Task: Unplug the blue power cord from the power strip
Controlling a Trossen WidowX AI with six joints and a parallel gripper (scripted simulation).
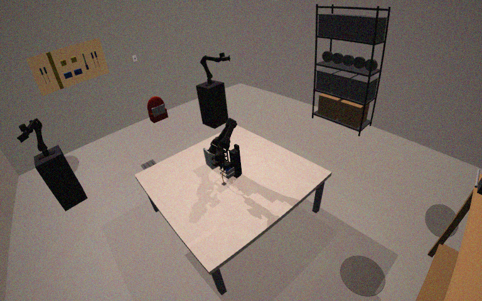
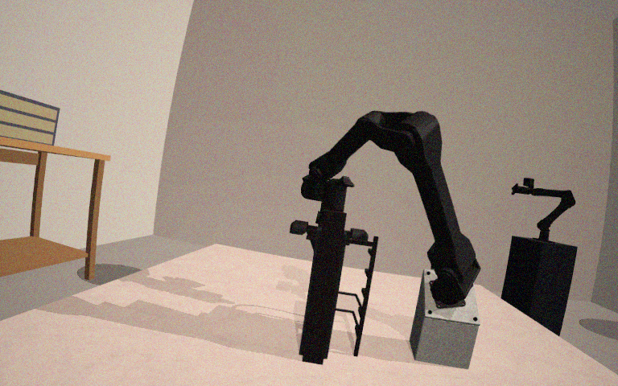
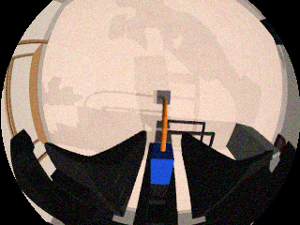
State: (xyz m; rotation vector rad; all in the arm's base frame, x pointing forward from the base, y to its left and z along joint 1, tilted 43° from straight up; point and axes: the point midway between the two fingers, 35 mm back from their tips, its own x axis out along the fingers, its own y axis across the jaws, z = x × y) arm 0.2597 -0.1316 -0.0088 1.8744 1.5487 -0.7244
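The blue plug lies 7 cm to the left of my gripper tip. Round my gripper tip: thin black rack 9 cm behind, 13 cm to the left, 2 cm below.
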